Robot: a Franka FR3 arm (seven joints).
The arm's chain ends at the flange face. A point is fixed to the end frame.
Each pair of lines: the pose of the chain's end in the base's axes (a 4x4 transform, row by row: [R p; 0 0 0 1], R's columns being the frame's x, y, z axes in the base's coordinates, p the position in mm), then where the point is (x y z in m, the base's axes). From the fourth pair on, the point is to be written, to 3 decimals.
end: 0.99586 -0.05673 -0.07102 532.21; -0.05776 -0.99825 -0.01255 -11.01; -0.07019 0.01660 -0.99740 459.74; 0 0 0 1
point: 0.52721 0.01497 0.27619
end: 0.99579 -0.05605 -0.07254 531.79; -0.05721 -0.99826 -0.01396 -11.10; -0.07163 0.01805 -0.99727 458.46; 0 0 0 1
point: 0.52649 0.01463 0.27488
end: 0.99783 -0.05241 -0.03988 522.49; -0.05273 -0.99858 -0.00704 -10.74; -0.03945 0.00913 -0.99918 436.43; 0 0 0 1
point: 0.52308 0.01629 0.25297
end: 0.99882 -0.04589 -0.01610 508.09; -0.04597 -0.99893 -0.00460 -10.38; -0.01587 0.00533 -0.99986 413.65; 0 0 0 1
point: 0.513 0.017 0.230
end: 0.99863 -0.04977 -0.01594 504.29; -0.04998 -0.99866 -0.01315 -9.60; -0.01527 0.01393 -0.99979 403.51; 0 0 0 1
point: 0.509 0.016 0.220
